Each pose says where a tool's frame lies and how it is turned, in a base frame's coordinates. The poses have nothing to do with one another.
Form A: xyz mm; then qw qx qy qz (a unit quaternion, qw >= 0).
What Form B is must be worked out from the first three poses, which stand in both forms.
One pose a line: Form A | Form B
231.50, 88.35, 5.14, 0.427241, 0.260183, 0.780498, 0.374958 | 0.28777, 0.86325, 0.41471, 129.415, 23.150, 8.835, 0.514
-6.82, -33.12, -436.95, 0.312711, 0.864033, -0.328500, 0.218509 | 0.90965, -0.34584, 0.23005, 143.555, -0.682, -3.312, -43.695
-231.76, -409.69, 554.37, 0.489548, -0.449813, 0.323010, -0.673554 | -0.51585, 0.37043, -0.77245, 121.378, -23.176, -40.969, 55.437
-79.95, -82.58, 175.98, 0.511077, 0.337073, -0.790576, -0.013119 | 0.39216, -0.91977, -0.01526, 118.529, -7.995, -8.258, 17.598
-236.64, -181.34, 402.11, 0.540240, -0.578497, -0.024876, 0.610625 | -0.68745, -0.02956, 0.72563, 114.600, -23.664, -18.134, 40.211
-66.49, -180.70, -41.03, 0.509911, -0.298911, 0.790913, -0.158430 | -0.34748, 0.91942, -0.18417, 118.684, -6.649, -18.070, -4.103
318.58, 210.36, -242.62, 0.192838, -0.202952, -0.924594, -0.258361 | -0.20683, -0.94228, -0.26330, 157.763, 31.858, 21.036, -24.262
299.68, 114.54, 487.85, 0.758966, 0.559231, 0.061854, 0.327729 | 0.85886, 0.09499, 0.50332, 81.254, 29.968, 11.454, 48.785
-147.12, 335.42, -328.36, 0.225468, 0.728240, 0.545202, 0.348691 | 0.74749, 0.55961, 0.35791, 153.939, -14.712, 33.542, -32.836
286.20, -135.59, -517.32, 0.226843, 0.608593, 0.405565, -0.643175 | 0.62488, 0.41642, -0.66039, 153.777, 28.620, -13.559, -51.732
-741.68, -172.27, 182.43, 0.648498, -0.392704, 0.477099, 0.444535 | -0.51589, 0.62676, 0.58398, 99.143, -74.168, -17.227, 18.243
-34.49, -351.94, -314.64, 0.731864, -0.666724, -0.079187, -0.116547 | -0.97839, -0.11620, -0.17103, 85.914, -3.449, -35.194, -31.464
